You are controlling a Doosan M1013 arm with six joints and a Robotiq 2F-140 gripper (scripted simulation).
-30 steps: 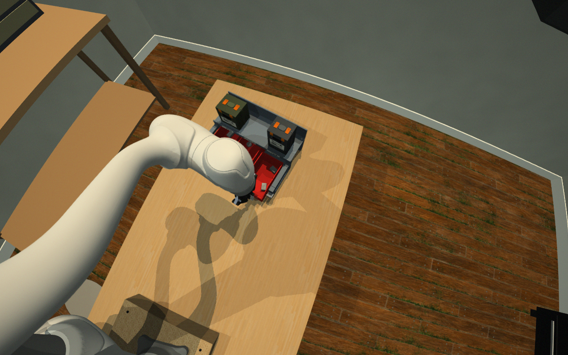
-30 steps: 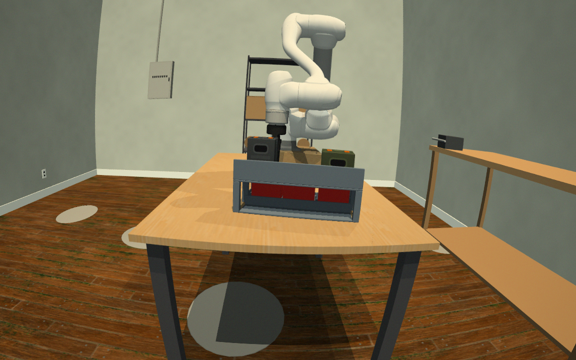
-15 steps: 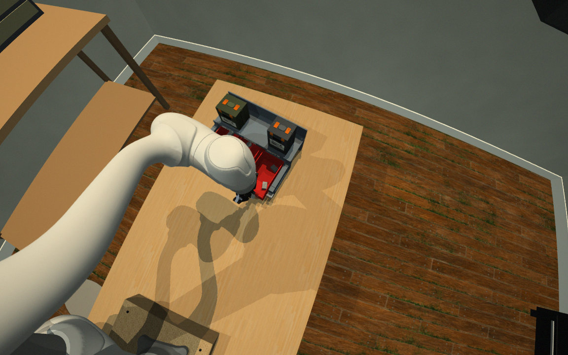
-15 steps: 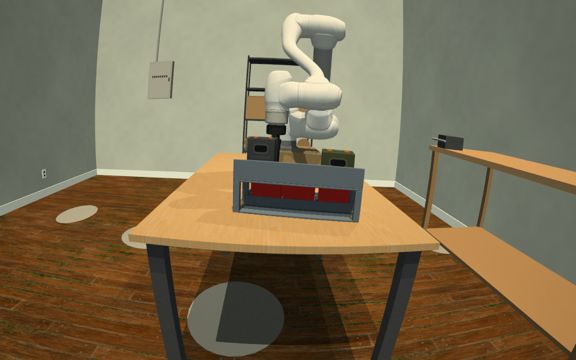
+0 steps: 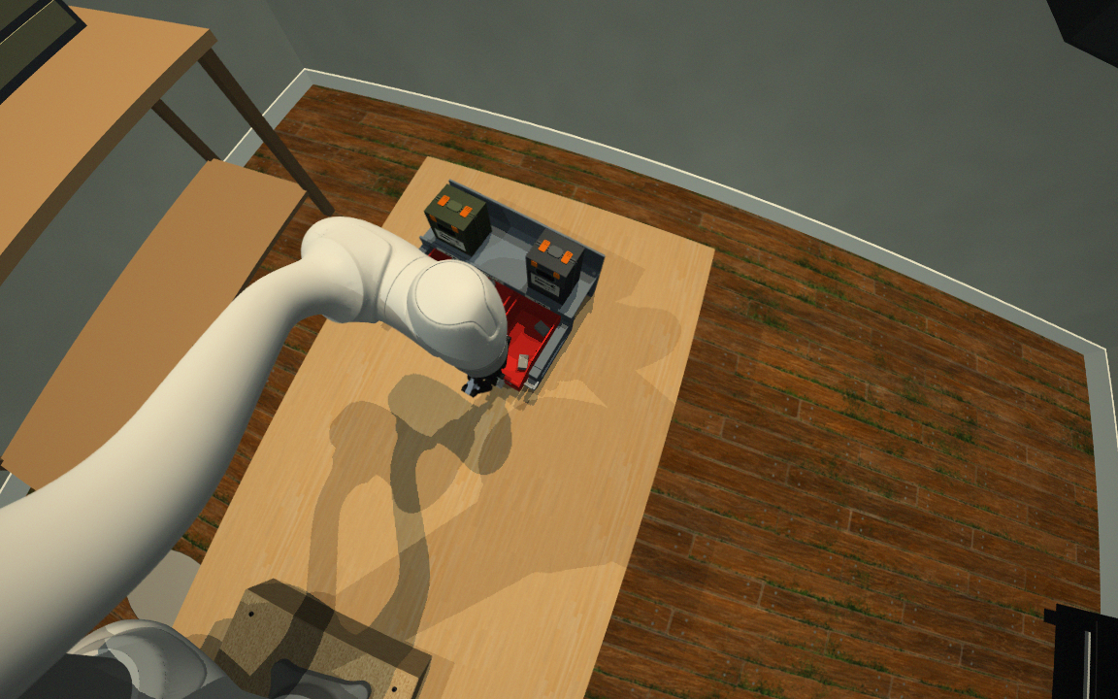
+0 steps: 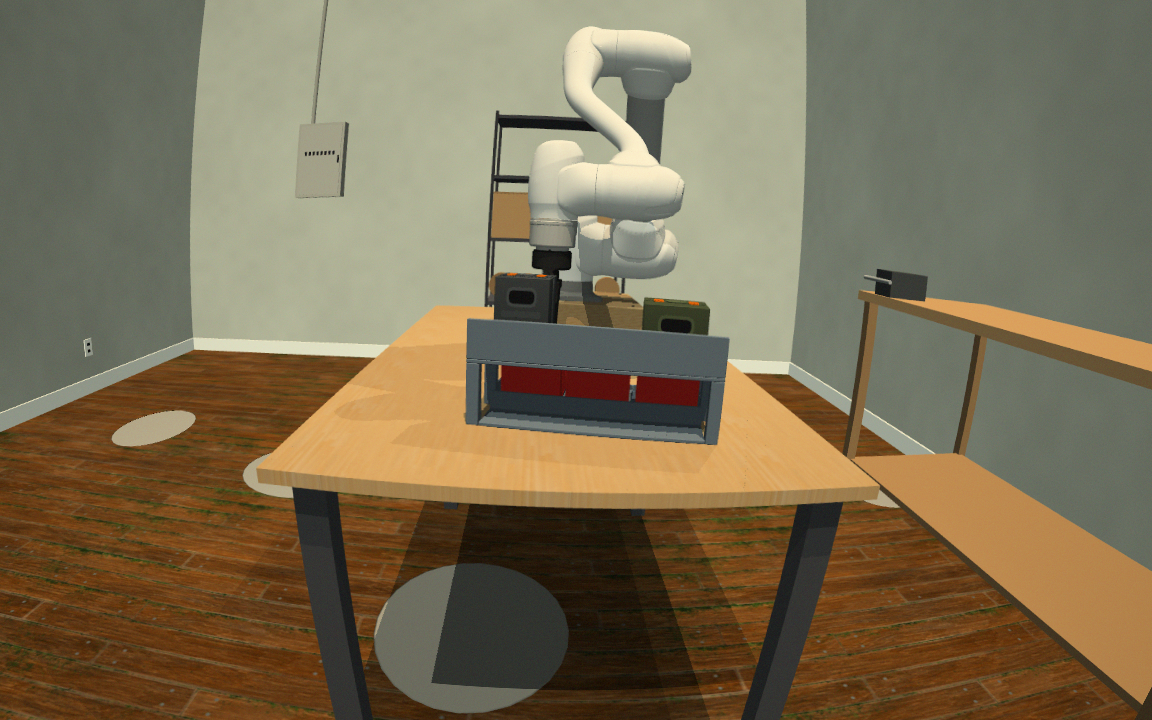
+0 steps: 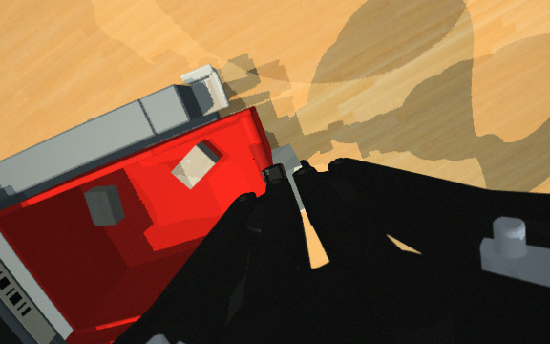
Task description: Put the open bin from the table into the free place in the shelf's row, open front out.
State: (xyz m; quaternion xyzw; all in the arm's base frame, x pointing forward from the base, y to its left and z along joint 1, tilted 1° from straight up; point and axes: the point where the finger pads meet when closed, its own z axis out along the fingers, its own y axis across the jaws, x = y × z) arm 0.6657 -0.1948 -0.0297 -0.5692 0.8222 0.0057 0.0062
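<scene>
My hand is 80 mm short of the front lip, 90 mm to the right of it and 50 mm above it.
</scene>
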